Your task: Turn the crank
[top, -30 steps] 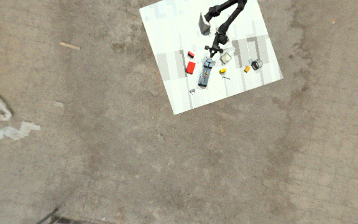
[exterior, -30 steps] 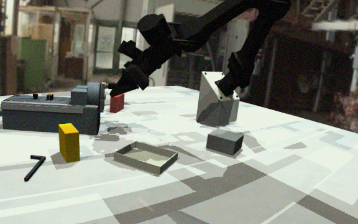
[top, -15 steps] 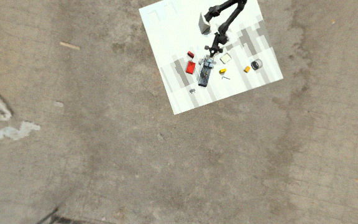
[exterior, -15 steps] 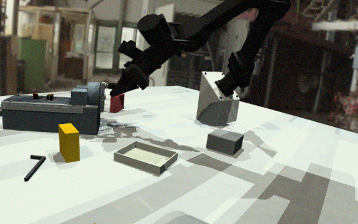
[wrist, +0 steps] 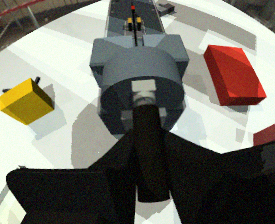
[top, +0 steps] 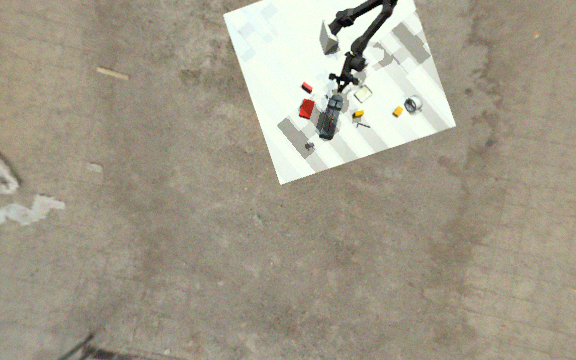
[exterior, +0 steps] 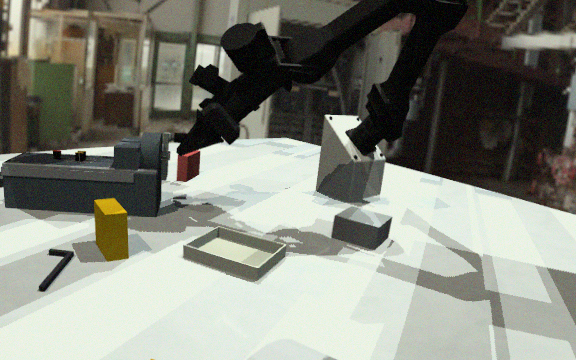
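The dark crank handle is 1 cm behind my gripper tip, 1 cm to the left of it and 2 cm above it. From my gripper tip the other things lie so: red pointer (16 cm ahead, 14 cm to the right, 1 cm below); then shallow grey tray (5 cm ahead, 19 cm to the left, 9 cm below); then yellow block (17 cm ahead, 8 cm to the left, 7 cm below).
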